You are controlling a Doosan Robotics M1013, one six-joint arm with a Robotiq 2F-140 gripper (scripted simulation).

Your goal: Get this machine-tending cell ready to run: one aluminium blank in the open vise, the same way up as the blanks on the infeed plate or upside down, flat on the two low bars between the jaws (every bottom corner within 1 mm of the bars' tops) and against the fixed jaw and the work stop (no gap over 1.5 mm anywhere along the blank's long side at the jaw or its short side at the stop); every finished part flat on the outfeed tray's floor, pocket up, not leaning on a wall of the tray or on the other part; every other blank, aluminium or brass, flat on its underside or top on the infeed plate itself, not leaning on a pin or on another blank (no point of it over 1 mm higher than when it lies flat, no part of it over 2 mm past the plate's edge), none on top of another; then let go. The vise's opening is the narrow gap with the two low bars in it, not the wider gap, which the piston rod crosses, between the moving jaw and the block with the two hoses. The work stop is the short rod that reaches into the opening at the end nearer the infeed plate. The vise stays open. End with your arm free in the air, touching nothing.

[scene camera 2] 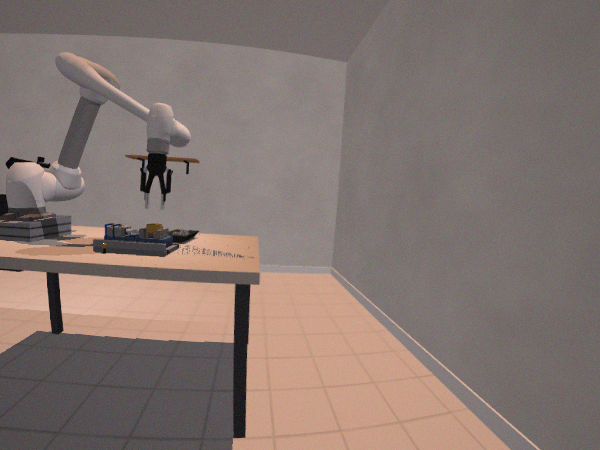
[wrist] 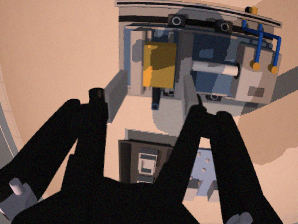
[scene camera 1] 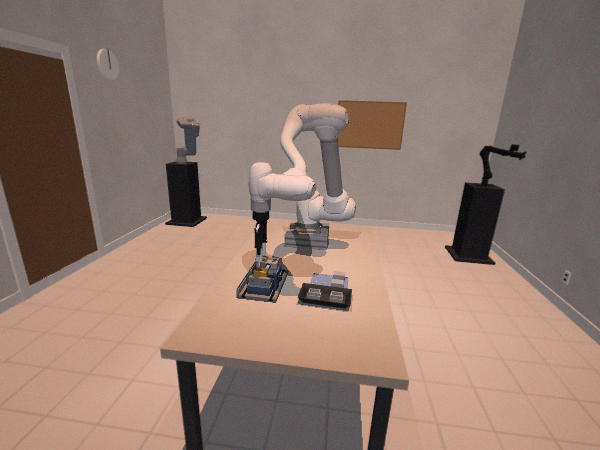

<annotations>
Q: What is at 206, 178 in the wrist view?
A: A vise plate.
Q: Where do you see a brass blank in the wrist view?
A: At 159, 57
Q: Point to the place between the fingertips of my gripper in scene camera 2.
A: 154, 209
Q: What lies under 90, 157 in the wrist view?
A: My gripper.
</annotations>
